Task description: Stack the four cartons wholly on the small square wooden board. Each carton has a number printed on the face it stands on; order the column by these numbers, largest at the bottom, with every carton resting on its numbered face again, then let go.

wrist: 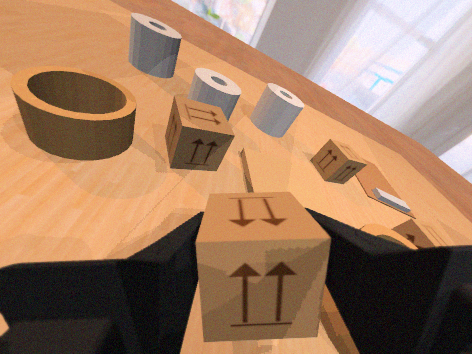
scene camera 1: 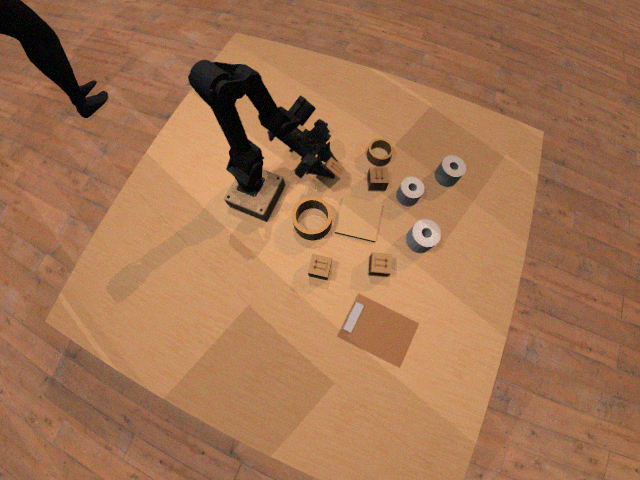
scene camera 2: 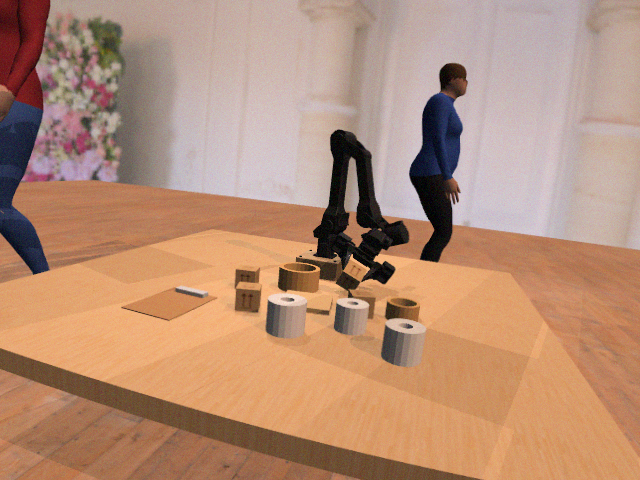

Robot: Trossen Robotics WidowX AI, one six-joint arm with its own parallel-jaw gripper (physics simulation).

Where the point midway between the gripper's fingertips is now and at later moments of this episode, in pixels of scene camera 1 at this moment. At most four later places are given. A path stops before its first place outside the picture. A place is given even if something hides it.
My gripper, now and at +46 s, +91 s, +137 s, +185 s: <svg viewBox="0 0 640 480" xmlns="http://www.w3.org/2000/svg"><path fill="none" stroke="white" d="M336 171L420 181L410 179L381 130L330 254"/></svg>
